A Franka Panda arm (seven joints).
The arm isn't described. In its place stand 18 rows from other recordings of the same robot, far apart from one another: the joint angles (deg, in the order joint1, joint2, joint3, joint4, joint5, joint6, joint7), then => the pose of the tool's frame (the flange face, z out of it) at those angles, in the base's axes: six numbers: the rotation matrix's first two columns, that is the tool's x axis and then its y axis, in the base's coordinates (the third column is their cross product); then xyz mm.
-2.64 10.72 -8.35 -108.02 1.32 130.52 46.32 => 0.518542, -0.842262, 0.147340, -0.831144, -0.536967, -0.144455, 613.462, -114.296, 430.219
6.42 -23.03 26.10 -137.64 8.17 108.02 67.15 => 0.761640, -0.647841, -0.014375, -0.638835, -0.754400, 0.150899, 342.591, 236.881, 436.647
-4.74 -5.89 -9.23 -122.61 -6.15 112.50 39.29 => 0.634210, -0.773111, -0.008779, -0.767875, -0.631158, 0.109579, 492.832, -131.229, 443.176
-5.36 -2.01 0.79 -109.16 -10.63 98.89 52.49 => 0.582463, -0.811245, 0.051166, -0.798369, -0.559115, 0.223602, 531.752, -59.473, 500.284
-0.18 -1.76 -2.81 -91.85 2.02 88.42 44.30 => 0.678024, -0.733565, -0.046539, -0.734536, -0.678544, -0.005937, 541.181, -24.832, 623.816
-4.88 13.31 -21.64 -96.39 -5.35 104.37 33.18 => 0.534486, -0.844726, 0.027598, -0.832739, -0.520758, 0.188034, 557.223, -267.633, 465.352
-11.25 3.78 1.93 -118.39 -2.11 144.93 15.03 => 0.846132, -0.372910, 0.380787, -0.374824, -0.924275, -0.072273, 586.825, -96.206, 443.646
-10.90 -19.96 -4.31 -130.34 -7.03 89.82 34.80 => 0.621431, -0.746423, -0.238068, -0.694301, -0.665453, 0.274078, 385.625, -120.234, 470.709
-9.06 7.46 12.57 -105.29 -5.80 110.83 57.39 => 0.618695, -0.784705, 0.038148, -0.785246, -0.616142, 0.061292, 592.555, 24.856, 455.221
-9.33 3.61 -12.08 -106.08 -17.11 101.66 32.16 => 0.660237, -0.750484, 0.029333, -0.716604, -0.617776, 0.323778, 517.329, -228.043, 477.966
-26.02 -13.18 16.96 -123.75 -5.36 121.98 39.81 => 0.668391, -0.704627, 0.238231, -0.725655, -0.688058, 0.000830, 500.352, -75.831, 509.507
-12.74 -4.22 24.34 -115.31 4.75 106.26 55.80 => 0.691843, -0.716445, -0.089777, -0.715427, -0.696979, 0.048832, 513.896, 115.959, 475.536
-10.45 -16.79 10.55 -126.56 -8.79 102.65 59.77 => 0.539134, -0.835988, 0.102269, -0.832763, -0.510991, 0.213058, 452.069, -7.433, 489.325
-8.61 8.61 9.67 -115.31 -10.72 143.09 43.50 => 0.759735, -0.564209, 0.323221, -0.555719, -0.821495, -0.127762, 611.520, 9.213, 416.293
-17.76 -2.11 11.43 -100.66 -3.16 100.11 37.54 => 0.726496, -0.684685, 0.058392, -0.686886, -0.726013, 0.033056, 550.142, -64.336, 571.512
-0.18 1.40 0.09 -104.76 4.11 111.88 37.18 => 0.779525, -0.625274, 0.037050, -0.618266, -0.777576, -0.114552, 580.265, 3.847, 521.723
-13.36 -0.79 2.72 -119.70 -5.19 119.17 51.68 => 0.503304, -0.861711, 0.064338, -0.864067, -0.501145, 0.047350, 532.586, -104.645, 430.264
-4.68 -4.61 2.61 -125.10 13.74 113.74 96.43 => -0.264822, -0.946268, -0.185596, -0.959456, 0.239305, 0.148918, 505.540, -3.185, 415.706
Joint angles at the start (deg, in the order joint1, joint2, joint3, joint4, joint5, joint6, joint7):
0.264, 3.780, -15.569, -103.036, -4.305, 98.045, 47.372
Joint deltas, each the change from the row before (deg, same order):
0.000, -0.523, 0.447, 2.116, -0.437, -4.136, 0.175
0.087, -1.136, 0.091, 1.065, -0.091, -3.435, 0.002
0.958, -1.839, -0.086, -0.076, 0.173, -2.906, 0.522
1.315, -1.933, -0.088, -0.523, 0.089, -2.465, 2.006
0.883, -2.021, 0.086, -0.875, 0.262, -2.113, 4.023
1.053, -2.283, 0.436, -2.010, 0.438, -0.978, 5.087
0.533, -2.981, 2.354, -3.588, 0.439, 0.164, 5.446
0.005, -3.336, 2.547, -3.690, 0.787, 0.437, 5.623
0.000, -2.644, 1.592, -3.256, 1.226, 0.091, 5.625
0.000, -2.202, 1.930, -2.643, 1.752, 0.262, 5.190
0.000, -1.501, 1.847, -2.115, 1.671, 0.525, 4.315
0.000, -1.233, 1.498, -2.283, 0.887, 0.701, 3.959
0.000, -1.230, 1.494, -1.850, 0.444, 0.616, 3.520
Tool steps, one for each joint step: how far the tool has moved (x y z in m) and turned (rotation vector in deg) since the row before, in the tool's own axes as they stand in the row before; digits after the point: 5 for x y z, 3 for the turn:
-0.00594, 0.00447, -0.01627, -1.343, -0.736, -0.123
-0.00661, 0.00884, -0.01342, -0.819, -0.973, -0.038
-0.01406, 0.00723, -0.01082, -0.527, -1.100, -0.279
-0.01649, 0.00546, -0.00810, -0.574, -0.905, 0.796
-0.01481, 0.00740, -0.00553, -0.437, -1.016, 2.990
-0.01805, 0.00464, 0.00032, -0.267, -0.852, 3.421
-0.02927, 0.00129, 0.00616, -0.306, -0.168, 2.397
-0.02776, 0.00638, 0.00526, 0.233, -0.140, 2.931
-0.01936, 0.00810, 0.00820, -0.245, -0.897, 3.859
-0.02153, 0.00647, 0.00672, 0.013, -0.956, 3.189
-0.01916, 0.00422, 0.00726, -0.042, -0.744, 2.527
-0.01374, 0.00408, 0.01048, -0.404, -0.090, 2.651
-0.01235, 0.00525, 0.00754, -0.066, 0.425, 2.297

